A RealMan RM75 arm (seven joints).
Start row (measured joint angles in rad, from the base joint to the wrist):
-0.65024 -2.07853 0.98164 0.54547 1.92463 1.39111 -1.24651
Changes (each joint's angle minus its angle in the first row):
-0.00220 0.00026 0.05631 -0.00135 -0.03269 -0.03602 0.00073
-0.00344 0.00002 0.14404 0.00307 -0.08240 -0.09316 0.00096
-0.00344 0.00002 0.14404 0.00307 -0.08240 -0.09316 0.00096
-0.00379 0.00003 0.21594 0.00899 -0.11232 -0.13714 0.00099
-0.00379 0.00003 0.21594 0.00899 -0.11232 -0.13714 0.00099
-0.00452 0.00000 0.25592 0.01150 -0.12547 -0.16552 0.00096
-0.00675 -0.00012 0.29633 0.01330 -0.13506 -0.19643 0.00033
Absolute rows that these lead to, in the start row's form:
-0.65244 -2.07827 1.03795 0.54412 1.89194 1.35509 -1.24578
-0.65368 -2.07851 1.12568 0.54854 1.84223 1.29795 -1.24555
-0.65368 -2.07851 1.12568 0.54854 1.84223 1.29795 -1.24555
-0.65403 -2.07850 1.19758 0.55446 1.81231 1.25397 -1.24552
-0.65403 -2.07850 1.19758 0.55446 1.81231 1.25397 -1.24552
-0.65476 -2.07853 1.23756 0.55697 1.79916 1.22559 -1.24555
-0.65699 -2.07865 1.27797 0.55877 1.78957 1.19468 -1.24618

